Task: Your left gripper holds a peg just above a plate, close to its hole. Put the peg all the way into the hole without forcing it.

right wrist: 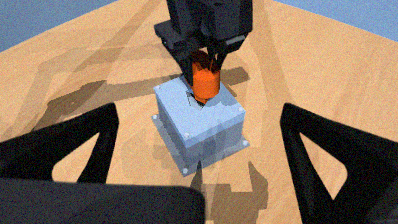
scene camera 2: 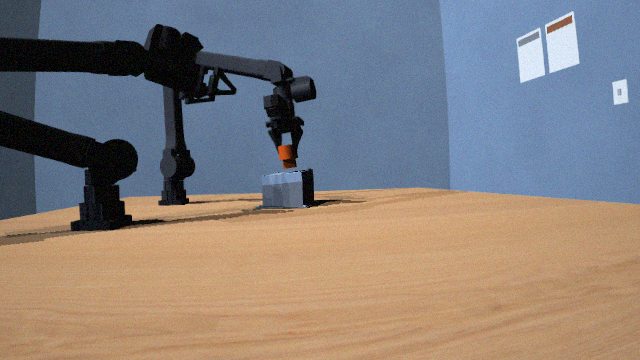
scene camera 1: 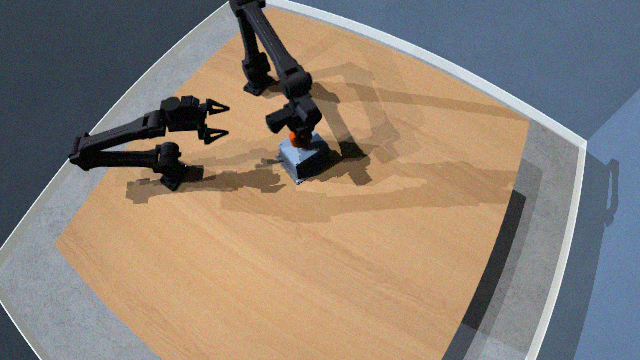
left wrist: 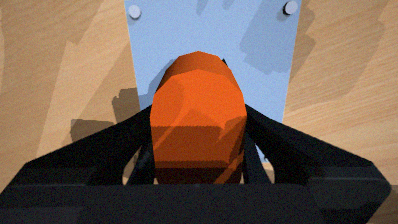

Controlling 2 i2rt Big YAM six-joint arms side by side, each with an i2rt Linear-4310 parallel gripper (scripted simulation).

Labels:
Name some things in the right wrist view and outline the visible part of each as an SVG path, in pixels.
My left gripper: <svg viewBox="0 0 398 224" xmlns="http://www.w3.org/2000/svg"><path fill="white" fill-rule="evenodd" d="M154 25L155 34L158 38L162 37L163 46L175 58L174 60L179 65L190 86L193 86L192 55L190 52L206 47L208 55L221 70L227 55L222 56L219 53L216 59L202 31L181 37L172 29L171 20Z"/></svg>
My right gripper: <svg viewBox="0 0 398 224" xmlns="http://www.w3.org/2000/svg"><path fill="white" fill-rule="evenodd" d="M284 103L280 117L280 128L302 224L398 224L398 142L330 120L294 104ZM300 133L345 166L347 178L334 200L315 170ZM205 198L198 190L180 185L106 184L119 128L119 117L115 103L105 104L74 118L0 142L0 224L206 224ZM99 133L89 160L77 181L54 181L52 177L54 166Z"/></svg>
An orange peg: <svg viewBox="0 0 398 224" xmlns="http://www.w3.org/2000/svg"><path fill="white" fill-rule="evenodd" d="M197 50L190 52L192 55L193 86L189 85L186 78L185 80L193 90L195 99L206 104L209 98L219 93L220 69L206 52Z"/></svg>

